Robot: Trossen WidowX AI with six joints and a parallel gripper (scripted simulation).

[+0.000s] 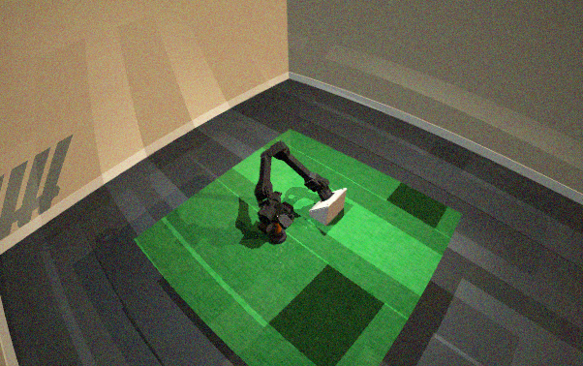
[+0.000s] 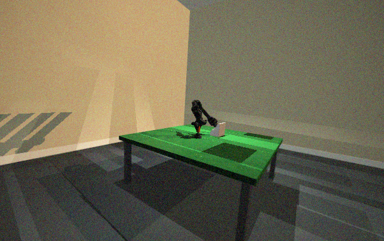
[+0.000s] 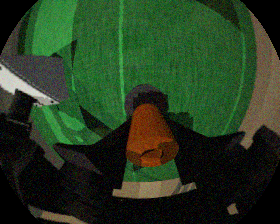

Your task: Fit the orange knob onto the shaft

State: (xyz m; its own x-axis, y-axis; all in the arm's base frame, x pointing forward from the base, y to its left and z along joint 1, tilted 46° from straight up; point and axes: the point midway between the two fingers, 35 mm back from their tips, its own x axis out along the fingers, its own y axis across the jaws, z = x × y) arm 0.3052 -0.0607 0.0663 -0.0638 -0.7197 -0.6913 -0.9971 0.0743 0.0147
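Right now my gripper tip is 20 mm below the orange knob. The rest, counted from my gripper tip: round pedestal (40 mm below).
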